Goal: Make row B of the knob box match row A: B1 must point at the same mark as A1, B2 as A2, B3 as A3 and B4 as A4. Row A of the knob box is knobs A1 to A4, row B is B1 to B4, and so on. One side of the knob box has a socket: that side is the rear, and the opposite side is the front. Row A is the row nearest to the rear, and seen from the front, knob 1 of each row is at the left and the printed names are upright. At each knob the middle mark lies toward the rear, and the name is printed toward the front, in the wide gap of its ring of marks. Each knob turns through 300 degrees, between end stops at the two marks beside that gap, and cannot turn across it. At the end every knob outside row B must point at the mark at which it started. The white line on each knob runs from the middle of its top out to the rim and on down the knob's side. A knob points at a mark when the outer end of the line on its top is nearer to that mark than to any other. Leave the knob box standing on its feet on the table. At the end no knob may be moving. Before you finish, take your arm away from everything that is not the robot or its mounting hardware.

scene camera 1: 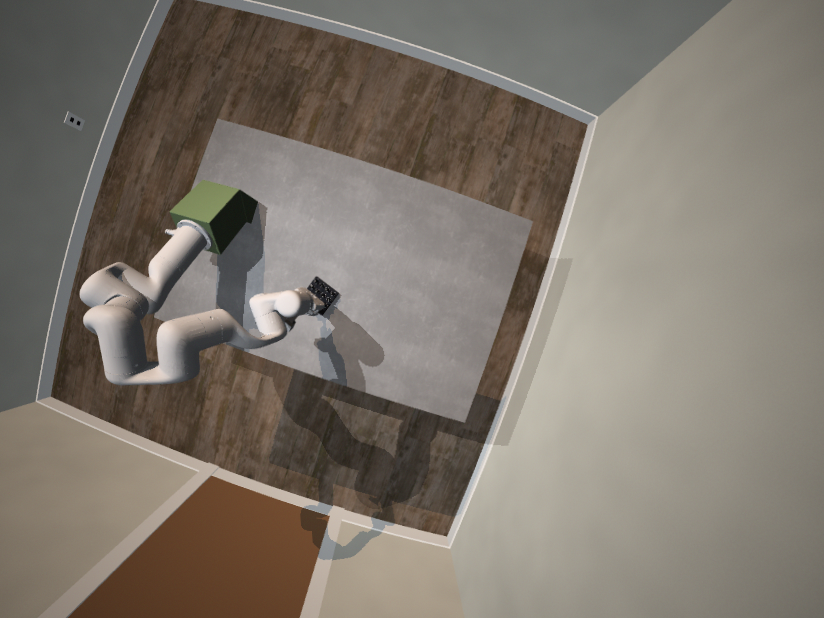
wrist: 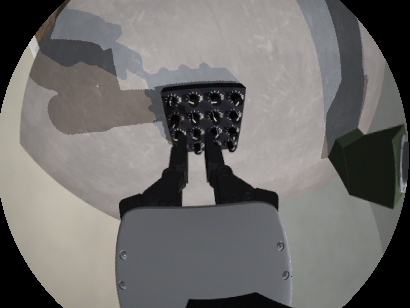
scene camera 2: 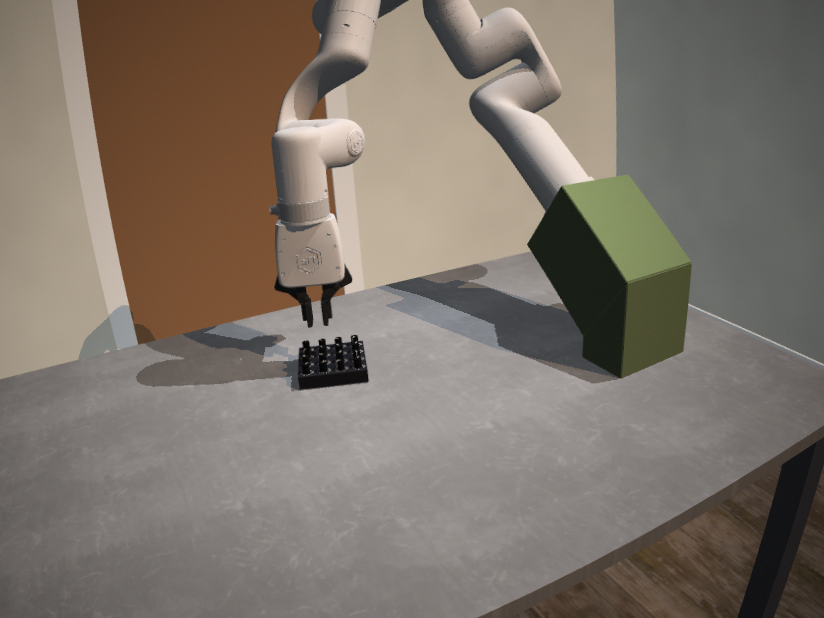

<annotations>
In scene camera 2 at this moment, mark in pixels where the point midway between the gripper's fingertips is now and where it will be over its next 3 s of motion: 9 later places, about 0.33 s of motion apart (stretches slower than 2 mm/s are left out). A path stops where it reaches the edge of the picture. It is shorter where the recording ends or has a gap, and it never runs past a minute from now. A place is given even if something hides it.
The gripper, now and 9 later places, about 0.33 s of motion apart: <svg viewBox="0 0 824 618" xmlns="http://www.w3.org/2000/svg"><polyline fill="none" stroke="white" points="318,323 319,329 320,336 321,341 321,344 321,345 322,349 322,351 322,350 321,342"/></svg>
</annotations>
